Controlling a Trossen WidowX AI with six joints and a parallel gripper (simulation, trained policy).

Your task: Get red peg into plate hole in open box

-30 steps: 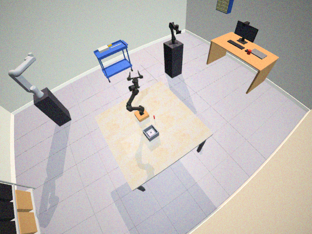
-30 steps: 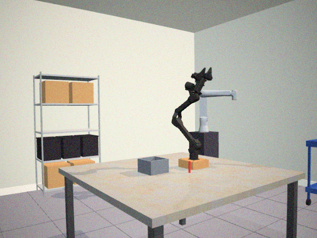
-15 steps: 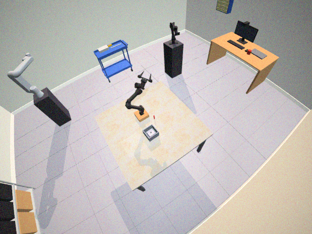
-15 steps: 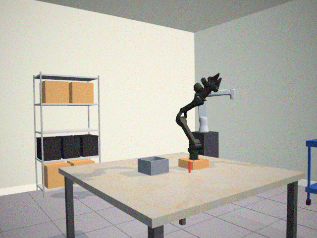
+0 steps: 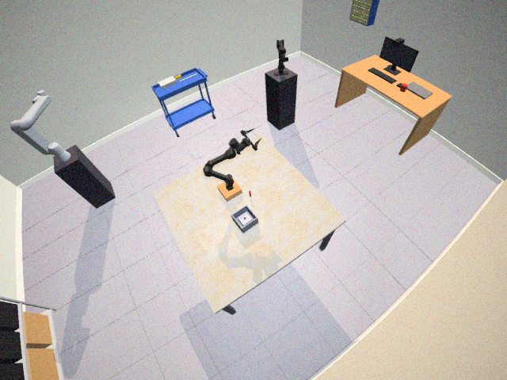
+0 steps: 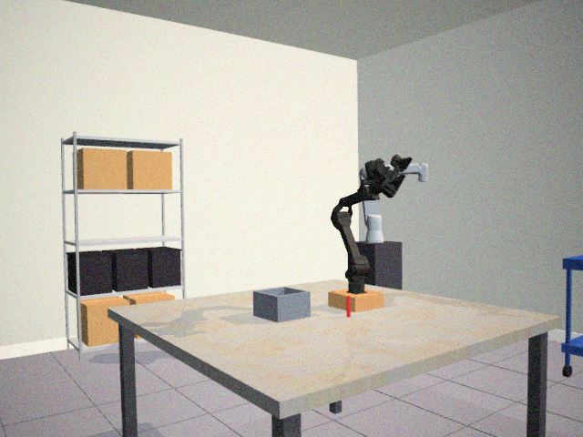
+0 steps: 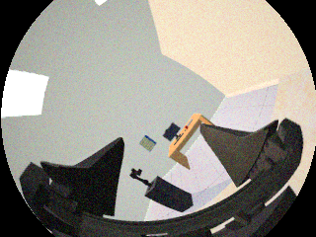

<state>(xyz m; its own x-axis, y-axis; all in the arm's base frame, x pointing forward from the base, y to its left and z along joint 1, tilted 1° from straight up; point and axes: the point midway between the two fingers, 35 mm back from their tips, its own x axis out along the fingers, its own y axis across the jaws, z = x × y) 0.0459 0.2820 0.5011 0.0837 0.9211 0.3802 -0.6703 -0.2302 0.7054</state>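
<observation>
My gripper tip is 11 cm short of the red peg, 20 cm to the left of it and 53 cm above it. The rest, counted from my gripper tip: plate 30 cm ahead, 38 cm to the right, 52 cm below; grey box 30 cm ahead, 38 cm to the right, 54 cm below.
</observation>
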